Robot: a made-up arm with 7 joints.
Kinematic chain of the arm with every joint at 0, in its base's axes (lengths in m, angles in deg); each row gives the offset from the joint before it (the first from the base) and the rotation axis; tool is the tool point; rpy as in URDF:
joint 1: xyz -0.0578 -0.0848 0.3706 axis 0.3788 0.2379 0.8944
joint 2: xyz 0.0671 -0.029 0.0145 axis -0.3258 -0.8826 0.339
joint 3: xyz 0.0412 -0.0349 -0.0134 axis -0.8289 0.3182 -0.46
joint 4: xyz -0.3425 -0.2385 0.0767 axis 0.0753 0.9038 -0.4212
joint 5: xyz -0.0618 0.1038 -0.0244 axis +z
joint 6: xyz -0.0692 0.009 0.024 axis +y
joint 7: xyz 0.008 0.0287 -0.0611 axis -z
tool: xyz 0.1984 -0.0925 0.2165 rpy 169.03 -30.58 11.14
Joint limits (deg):
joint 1: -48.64..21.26
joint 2: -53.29..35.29
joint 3: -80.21..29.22
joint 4: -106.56..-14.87
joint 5: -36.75..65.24
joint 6: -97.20..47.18
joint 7: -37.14..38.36
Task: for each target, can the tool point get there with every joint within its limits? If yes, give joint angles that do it. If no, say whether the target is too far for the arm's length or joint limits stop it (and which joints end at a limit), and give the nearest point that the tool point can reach.
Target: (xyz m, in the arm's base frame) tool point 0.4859 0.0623 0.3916
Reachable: no: joint limits stop it (at a limit: joint 1, joint 2, joint 3, joint 4, joint 5, joint 6) | nearest point 0.2477 -0.1961 0.1548 | short by 0.424 m
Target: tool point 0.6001 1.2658 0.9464
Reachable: no: too far | nearest point -0.0359 0.3612 0.7584 | short by 1.122 m
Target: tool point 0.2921 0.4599 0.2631
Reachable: no: joint limits stop it (at a limit: joint 1, joint 3, joint 4, joint 7) | nearest point -0.1109 0.2395 0.4506 | short by 0.496 m
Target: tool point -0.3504 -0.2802 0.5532
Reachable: yes | joints -4.18 -2.43 -4.05 -69.19 29.35 24.43 19.86
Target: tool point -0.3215 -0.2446 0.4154
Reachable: yes | joints -2.51 -19.04 -41.51 -57.77 47.92 35.96 -3.78
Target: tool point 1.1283 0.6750 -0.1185
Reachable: no: too far | nearest point 0.4020 -0.0225 -0.0825 | short by 1.008 m
